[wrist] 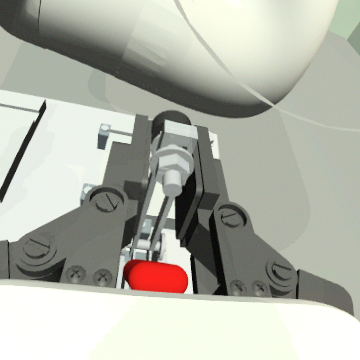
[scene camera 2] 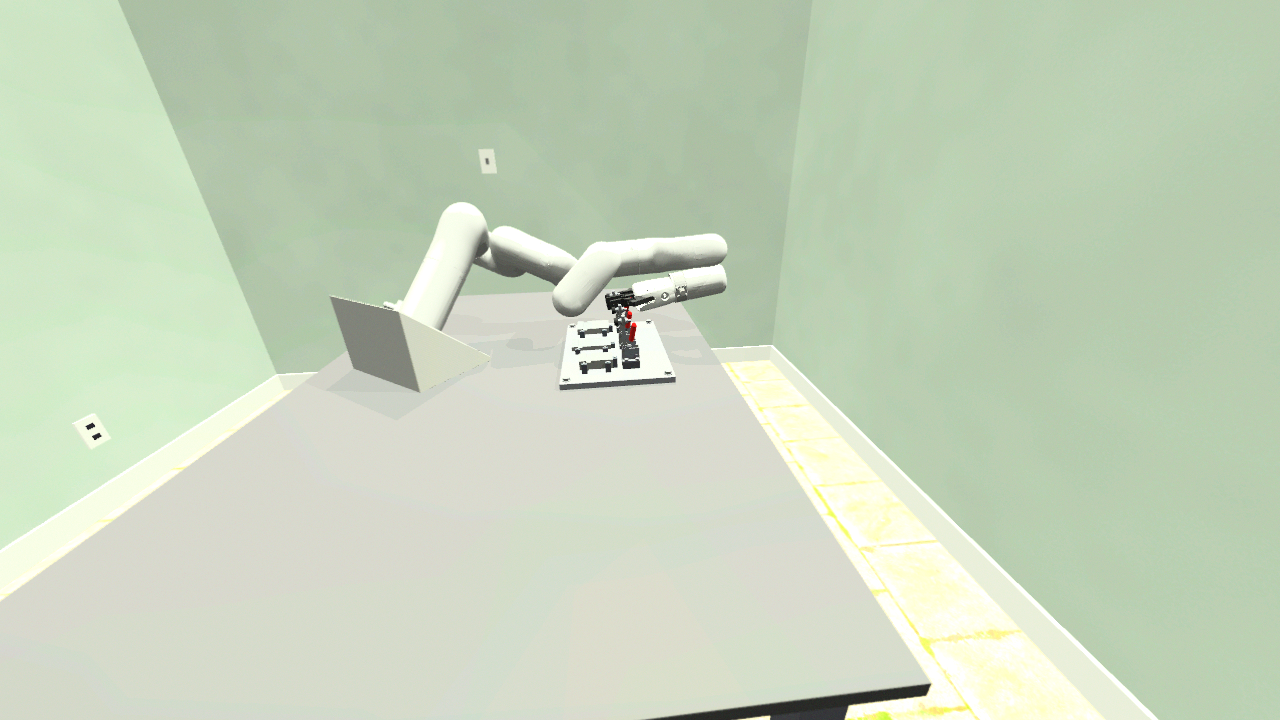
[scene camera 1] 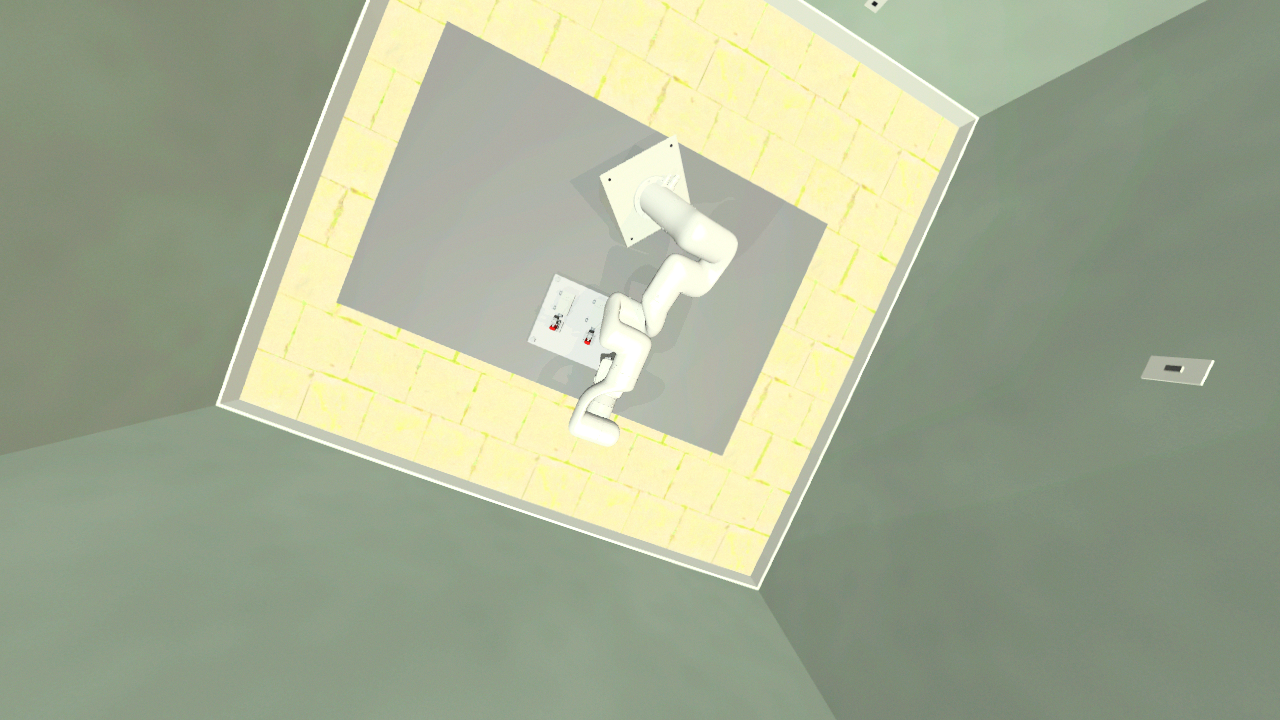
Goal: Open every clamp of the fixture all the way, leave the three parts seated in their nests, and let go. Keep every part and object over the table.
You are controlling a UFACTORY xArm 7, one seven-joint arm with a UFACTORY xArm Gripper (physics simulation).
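The pale fixture plate lies on the table. Two clamps with red handles show in the first scene view; the arm hides the third nest there. My gripper is at the far clamp. In the wrist view its fingers stand on both sides of that clamp's arm and spindle, shut on them. The clamp's red handle lies low between the finger bases, close to the palm. A flat pale part shows at the left; the other parts are too small to tell.
The grey table carries the arm's base plate. A white arm link hangs just above and beyond the fingers. The table's edge runs close beside the fixture.
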